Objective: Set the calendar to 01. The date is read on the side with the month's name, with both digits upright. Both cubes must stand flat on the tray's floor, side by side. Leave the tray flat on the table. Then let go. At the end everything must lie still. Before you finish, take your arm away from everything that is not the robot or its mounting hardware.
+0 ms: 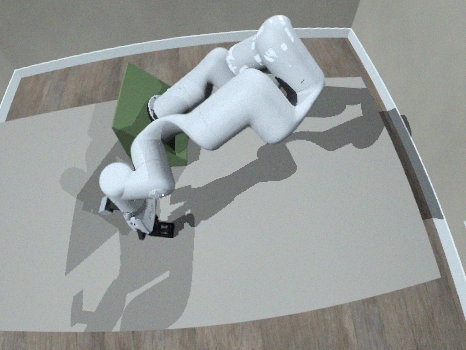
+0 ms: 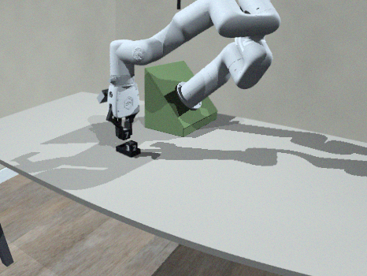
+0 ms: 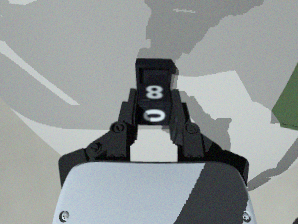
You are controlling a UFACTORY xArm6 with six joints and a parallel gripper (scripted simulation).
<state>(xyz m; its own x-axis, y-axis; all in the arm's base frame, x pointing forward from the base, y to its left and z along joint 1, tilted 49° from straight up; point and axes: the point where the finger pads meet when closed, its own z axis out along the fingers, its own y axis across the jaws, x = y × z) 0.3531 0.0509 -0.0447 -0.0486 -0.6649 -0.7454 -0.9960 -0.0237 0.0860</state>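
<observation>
Now: the black cube 1 cm below my hand. Round my hand: black tray 2 cm to the left, 6 cm below.
</observation>
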